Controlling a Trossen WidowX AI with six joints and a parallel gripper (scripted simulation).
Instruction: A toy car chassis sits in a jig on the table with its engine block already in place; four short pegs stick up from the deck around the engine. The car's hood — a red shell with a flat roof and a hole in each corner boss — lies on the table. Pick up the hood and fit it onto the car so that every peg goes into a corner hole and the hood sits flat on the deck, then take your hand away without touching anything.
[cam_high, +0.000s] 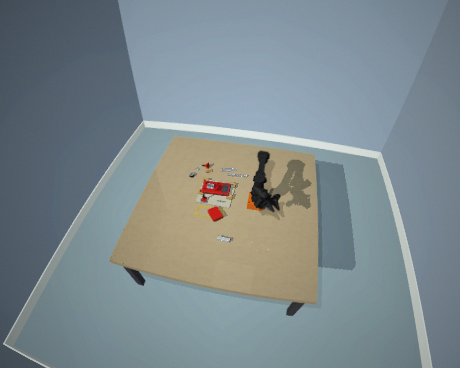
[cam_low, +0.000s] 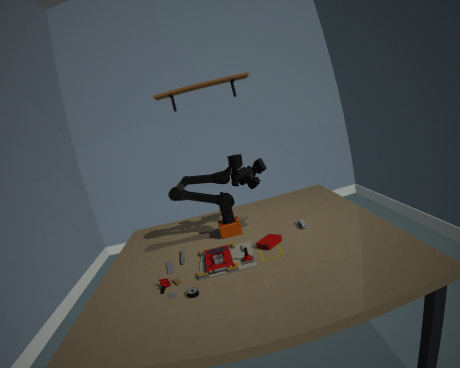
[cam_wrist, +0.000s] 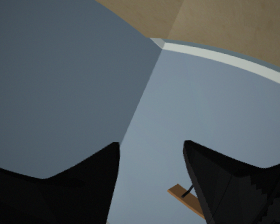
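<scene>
The red hood is 380 mm ahead of my gripper tip, 240 mm below it and 100 mm to the right of it. From my gripper tip the other things lie so: engine block (460 mm ahead, 320 mm to the right, 230 mm below); black wheel (640 mm ahead, 430 mm to the right, 240 mm below).
</scene>
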